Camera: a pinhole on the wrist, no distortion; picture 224 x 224 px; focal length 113.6 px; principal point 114.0 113.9 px. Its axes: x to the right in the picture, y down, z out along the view. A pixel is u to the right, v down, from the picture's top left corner.
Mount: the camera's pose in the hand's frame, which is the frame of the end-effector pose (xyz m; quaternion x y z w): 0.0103 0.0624 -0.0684 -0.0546 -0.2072 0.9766 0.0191
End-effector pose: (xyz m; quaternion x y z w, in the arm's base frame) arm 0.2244 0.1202 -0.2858 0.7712 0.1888 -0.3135 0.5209
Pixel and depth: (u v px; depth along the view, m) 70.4 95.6 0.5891
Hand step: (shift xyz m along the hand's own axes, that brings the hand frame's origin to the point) 0.1688 -0.1016 0.5275
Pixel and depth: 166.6 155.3 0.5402
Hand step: -0.3029 -0.3199 0.3174
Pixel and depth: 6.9 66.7 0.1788
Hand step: 0.1583 0.0482 0.1408
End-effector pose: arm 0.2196 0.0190 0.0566 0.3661 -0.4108 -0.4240 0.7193
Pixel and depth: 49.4 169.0 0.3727
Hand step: 0.1755 -0.2655 0.2175
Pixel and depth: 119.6 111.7 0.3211
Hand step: -0.0421 -0.0602 0.2242
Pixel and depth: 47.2 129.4 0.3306
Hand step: 0.1649 -0.1236 0.2327
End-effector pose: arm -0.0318 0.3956 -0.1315 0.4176 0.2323 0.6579 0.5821
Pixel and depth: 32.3 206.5 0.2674
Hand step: 0.1675 -0.2559 0.1048
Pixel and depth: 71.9 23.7 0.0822
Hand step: 0.0321 0.0871 0.0358
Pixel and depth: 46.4 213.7 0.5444
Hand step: 0.2627 -0.6130 0.2634
